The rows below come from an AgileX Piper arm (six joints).
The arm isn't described. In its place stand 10 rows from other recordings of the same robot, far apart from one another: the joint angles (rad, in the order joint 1, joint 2, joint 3, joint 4, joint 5, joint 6), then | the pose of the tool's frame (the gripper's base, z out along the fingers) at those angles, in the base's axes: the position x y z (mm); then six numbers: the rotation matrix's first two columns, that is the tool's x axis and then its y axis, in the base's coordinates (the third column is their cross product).
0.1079, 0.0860, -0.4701, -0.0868, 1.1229, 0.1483 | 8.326, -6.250, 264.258, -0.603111, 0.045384, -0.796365, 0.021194, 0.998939, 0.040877
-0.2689, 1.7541, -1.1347, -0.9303, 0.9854, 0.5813 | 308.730, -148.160, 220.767, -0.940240, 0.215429, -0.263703, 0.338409, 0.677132, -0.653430
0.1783, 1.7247, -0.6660, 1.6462, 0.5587, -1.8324 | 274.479, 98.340, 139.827, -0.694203, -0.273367, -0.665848, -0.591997, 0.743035, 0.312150
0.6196, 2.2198, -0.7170, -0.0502, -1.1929, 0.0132 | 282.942, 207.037, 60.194, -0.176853, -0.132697, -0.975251, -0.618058, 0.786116, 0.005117
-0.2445, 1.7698, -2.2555, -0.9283, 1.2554, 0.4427 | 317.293, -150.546, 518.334, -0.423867, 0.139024, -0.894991, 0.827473, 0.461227, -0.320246
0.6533, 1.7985, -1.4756, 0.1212, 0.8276, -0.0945 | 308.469, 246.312, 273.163, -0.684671, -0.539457, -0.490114, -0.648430, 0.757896, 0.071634
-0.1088, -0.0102, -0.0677, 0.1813, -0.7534, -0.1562 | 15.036, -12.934, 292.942, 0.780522, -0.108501, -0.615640, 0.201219, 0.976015, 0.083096
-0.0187, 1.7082, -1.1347, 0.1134, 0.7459, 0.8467 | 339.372, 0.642, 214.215, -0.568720, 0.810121, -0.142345, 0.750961, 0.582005, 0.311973
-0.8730, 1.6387, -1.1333, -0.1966, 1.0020, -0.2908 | 187.715, -247.172, 231.767, -0.884082, 0.459818, -0.083469, 0.466637, 0.858836, -0.211306
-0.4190, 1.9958, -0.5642, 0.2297, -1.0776, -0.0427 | 280.381, -144.853, 100.476, -0.211304, 0.166504, -0.963134, 0.590361, 0.807077, 0.010005
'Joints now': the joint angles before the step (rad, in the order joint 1, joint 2, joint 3, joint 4, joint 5, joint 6). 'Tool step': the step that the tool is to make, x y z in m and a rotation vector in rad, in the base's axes. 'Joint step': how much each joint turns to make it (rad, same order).
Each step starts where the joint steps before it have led.
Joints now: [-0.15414, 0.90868, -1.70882, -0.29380, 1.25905, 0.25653]
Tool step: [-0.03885, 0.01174, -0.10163, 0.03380, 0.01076, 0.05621]
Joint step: [-0.00005, -0.36758, 0.56472, 0.04906, -0.17927, 0.03437]
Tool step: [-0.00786, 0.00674, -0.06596, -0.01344, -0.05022, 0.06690]
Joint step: [0.00001, -0.20083, 0.31957, 0.04732, -0.17881, -0.02222]
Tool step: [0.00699, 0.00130, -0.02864, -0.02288, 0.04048, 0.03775]
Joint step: [-0.00002, -0.03612, 0.11742, 0.02616, -0.05270, -0.04973]
